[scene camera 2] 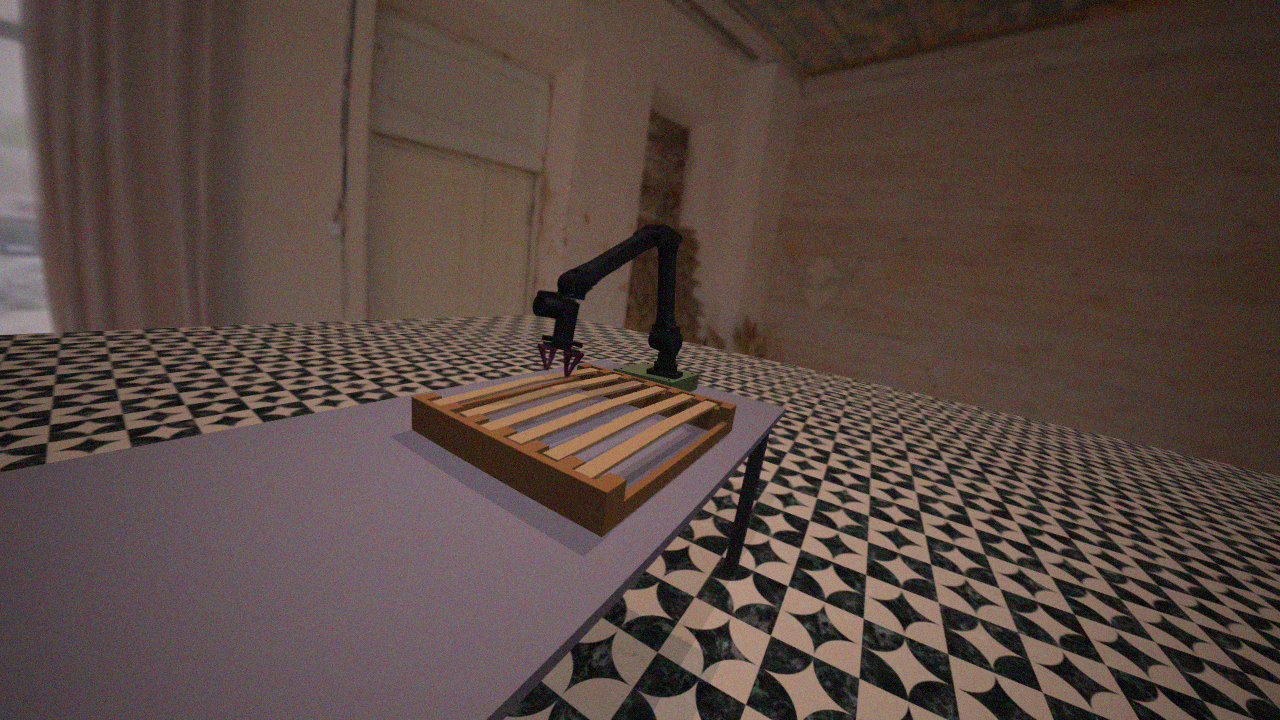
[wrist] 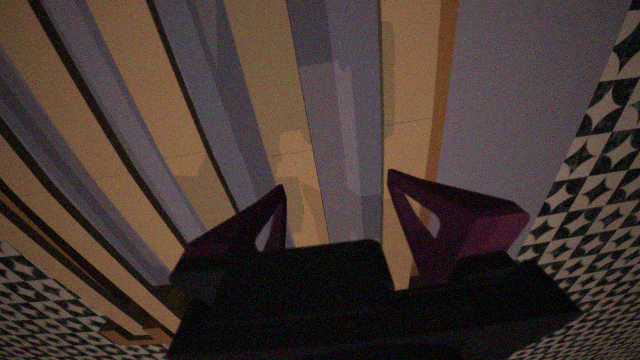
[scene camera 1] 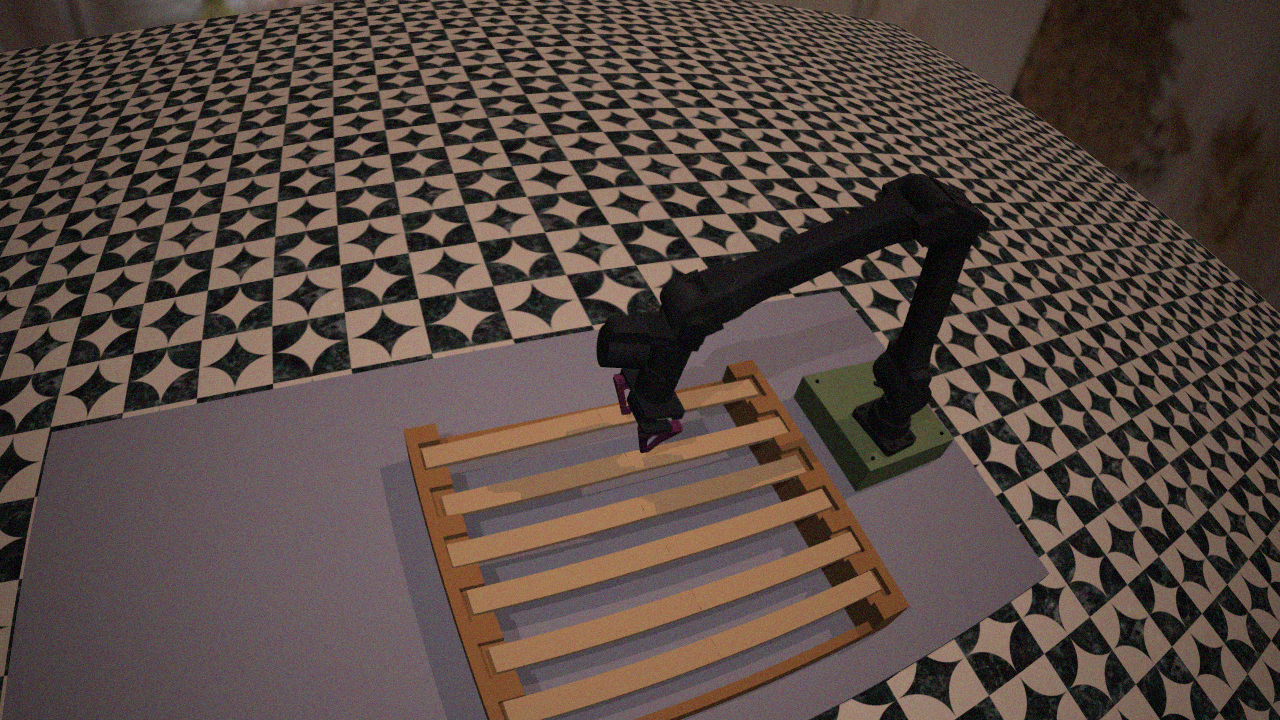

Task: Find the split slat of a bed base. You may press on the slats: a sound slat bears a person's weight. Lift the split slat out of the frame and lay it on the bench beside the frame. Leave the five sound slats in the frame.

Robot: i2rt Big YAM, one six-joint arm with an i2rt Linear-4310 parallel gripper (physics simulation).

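Six tan slats lie across the orange-brown bed frame (scene camera 1: 435,519) (scene camera 2: 510,467). The farthest slat (scene camera 1: 537,433) (wrist: 410,75) and the second slat (scene camera 1: 537,486) (wrist: 262,75) are nearest my gripper. Several slats show a thin line across the middle; I cannot tell by sight which slat is split. My gripper (scene camera 1: 639,420) (scene camera 2: 558,369) (wrist: 335,183) is open and empty, above the far part of the frame near mid-length of the slats. In the wrist view, one fingertip shows beside the second slat and the other over the farthest slat. The arm hides part of the farthest slat in scene camera 1.
The grey-purple bench (scene camera 1: 223,537) (scene camera 2: 268,555) (wrist: 505,100) extends well beyond the frame's left side in scene camera 1. The arm's green base block (scene camera 1: 832,429) (scene camera 2: 684,382) stands close to the frame's right side. The frame's raised side rails surround the slat ends.
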